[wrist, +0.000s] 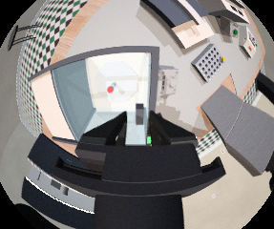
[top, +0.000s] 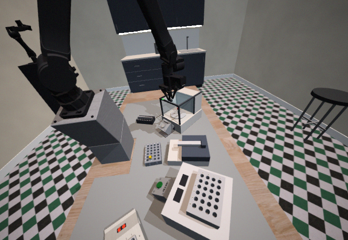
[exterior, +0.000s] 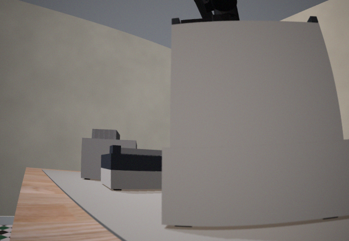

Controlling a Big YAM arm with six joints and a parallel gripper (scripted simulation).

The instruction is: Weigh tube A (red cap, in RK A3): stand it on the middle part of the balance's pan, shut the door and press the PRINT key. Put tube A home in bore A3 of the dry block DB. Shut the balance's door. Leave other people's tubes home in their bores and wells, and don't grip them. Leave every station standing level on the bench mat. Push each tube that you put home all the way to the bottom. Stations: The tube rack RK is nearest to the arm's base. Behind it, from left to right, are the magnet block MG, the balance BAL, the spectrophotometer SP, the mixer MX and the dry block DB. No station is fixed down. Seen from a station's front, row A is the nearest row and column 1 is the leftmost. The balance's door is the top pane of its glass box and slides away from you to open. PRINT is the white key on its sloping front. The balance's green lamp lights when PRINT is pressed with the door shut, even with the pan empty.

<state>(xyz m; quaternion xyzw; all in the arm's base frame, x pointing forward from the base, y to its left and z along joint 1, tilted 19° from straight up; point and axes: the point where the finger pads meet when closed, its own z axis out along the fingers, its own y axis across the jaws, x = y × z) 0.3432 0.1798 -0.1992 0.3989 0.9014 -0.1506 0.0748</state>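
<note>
Now: the balance door 20 mm to the left of my hand, 20 mm ahead of it and 10 mm below it. From my hand the other things lie so: magnet block 210 mm behind, 200 mm below, 100 mm to the left; spectrophotometer 250 mm to the right, 160 mm below, 60 mm ahead; tube rack 220 mm to the right, 210 mm below, 130 mm behind.
</note>
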